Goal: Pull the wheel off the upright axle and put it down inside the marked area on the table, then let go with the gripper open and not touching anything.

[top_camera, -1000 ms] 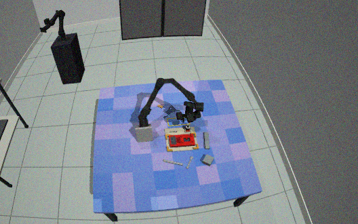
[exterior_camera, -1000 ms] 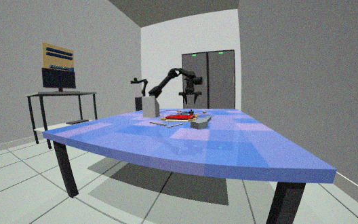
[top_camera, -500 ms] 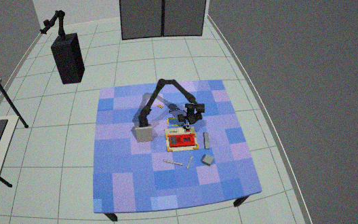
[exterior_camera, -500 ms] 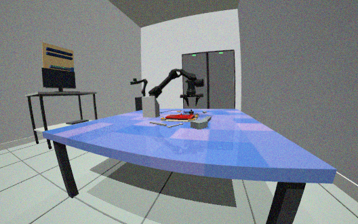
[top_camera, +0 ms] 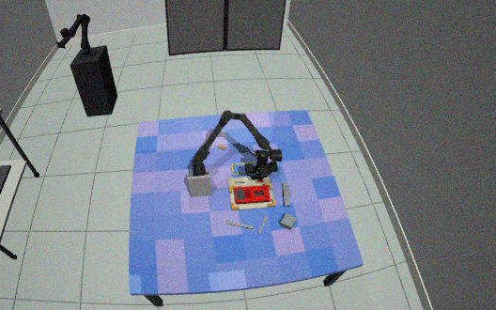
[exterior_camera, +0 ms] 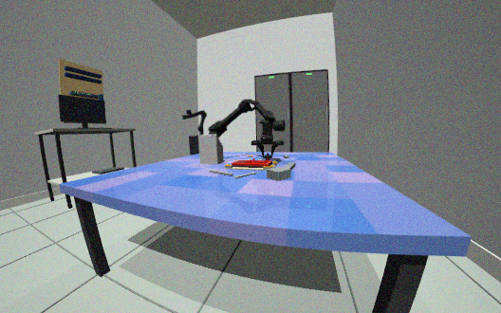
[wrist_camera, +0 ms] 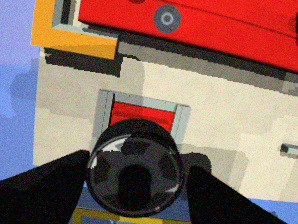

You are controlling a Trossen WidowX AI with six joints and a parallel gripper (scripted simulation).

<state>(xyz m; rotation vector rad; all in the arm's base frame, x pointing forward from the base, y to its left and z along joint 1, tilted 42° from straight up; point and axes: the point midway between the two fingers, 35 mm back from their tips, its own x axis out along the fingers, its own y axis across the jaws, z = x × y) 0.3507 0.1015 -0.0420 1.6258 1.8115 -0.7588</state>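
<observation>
Right now my gripper tip is right at the wheel. The rest, counted from my gripper tip: beige base plate 100 mm to the right, 50 mm behind, 20 mm below.
</observation>
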